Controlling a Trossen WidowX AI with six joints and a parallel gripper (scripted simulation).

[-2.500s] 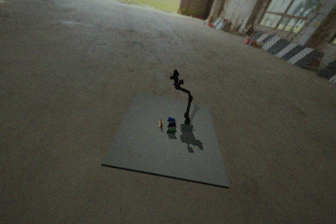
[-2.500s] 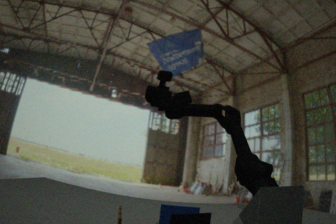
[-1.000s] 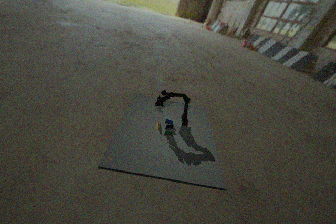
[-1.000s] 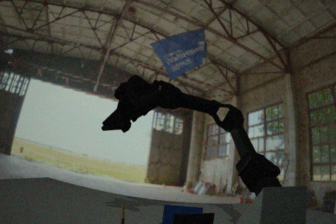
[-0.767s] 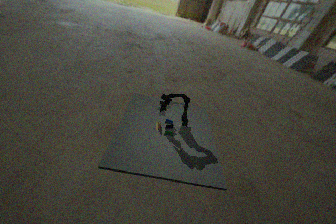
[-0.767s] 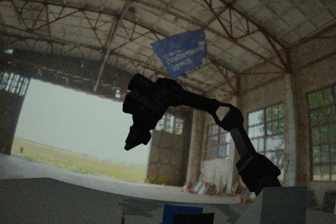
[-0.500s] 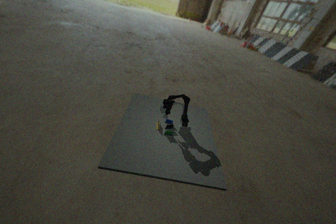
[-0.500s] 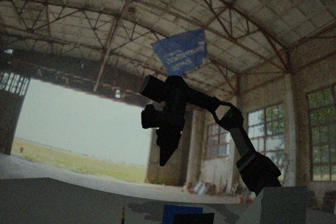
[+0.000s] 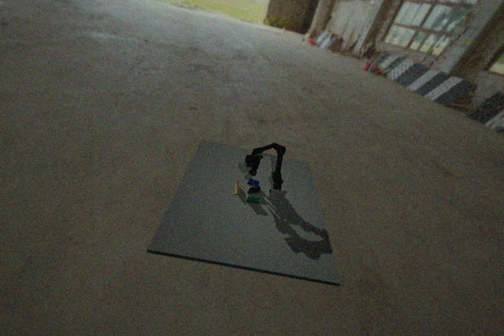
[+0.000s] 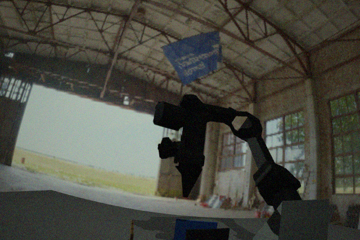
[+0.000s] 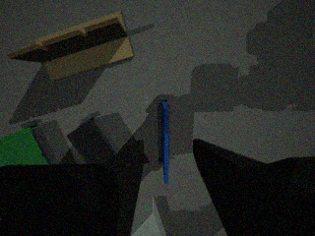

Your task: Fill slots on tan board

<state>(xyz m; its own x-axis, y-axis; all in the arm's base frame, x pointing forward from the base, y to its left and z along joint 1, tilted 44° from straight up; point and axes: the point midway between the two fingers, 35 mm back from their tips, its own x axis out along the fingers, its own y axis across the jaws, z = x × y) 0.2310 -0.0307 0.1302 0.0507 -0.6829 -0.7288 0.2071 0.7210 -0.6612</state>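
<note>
Now: the blue board 10 cm below my gripper tip and 3 cm behind it. From my gripper tip the other things lie so: green board 21 cm to the left, 10 cm below, 3 cm behind; tan board 11 cm ahead, 10 cm below, 9 cm to the left; dark flat piece 10 cm to the left, 10 cm below, 4 cm behind.
</note>
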